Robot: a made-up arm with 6 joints.
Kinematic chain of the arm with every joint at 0, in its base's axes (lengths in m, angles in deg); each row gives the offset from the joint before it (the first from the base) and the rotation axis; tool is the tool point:
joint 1: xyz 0 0 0.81 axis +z
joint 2: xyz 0.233 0 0 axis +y
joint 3: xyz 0 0 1.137 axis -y
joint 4: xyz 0 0 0.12 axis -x
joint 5: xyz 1.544 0 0 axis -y
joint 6: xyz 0.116 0 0 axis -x
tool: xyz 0 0 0
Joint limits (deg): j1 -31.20..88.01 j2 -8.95..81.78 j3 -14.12..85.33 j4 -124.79..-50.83 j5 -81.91..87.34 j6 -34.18..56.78
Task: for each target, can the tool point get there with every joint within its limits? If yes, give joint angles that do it. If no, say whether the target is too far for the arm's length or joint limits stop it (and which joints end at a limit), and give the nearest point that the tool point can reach.
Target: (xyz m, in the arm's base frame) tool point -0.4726 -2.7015 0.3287
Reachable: no: joint limits stop it (at a limit: joint 1, joint 3, joint 5) | nearest point 1.4036 -0.9819 -0.1222 | short by 2.585 m
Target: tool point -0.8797 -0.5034 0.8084
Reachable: no: joint limits stop it (at a limit: joint 1, joint 2, joint 3, joint 4, joint 5) | nearest point 1.0222 -0.7303 -0.5742 | short by 2.362 m
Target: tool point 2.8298 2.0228 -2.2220
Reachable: no: too far | nearest point 1.8538 1.3251 -0.4143 | short by 2.170 m
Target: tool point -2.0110 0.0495 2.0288
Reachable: no: joint limits stop it (at a limit: joint 2, joint 3, joint 4, joint 5) | nearest point -0.2676 0.0066 3.4638 | short by 2.258 m
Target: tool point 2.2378 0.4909 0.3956
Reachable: yes | joints 13.27 49.51 0.96 -72.66 18.91 -21.11
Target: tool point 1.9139 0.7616 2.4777
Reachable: yes | joints 23.54 14.50 29.57 -68.01 37.95 -27.06
